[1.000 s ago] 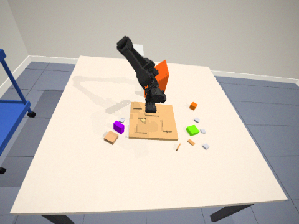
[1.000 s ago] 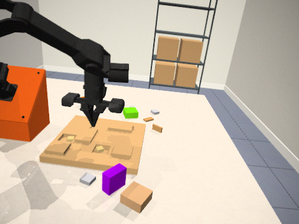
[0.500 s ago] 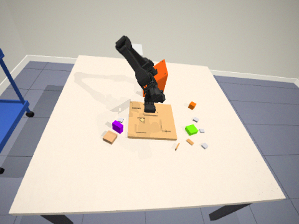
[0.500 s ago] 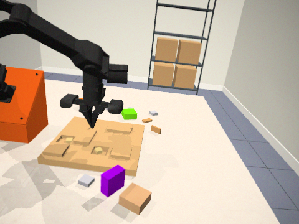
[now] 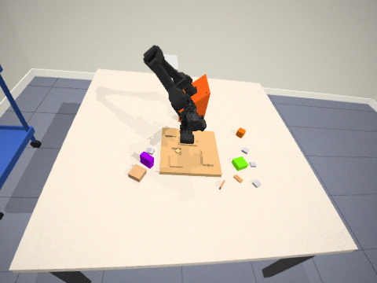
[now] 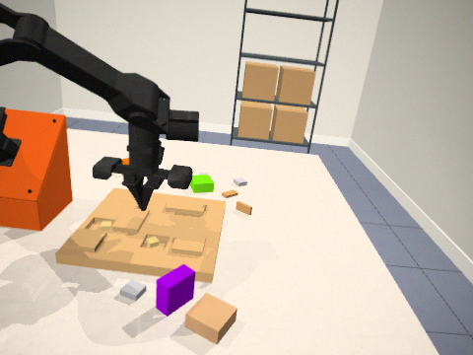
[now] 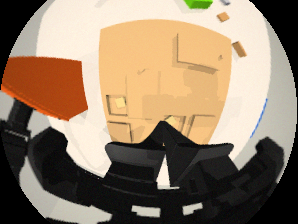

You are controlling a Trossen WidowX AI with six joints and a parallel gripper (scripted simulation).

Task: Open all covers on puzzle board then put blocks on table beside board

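My gripper tip is now 3 cm to the right of the tan puzzle board and 5 cm above it. From my gripper tip the other things lie so: green block: 8 cm ahead, 29 cm to the left, 6 cm below; grey piece: 3 cm ahead, 16 cm to the right, 7 cm below; purple block: 11 cm ahead, 17 cm to the right, 4 cm below.
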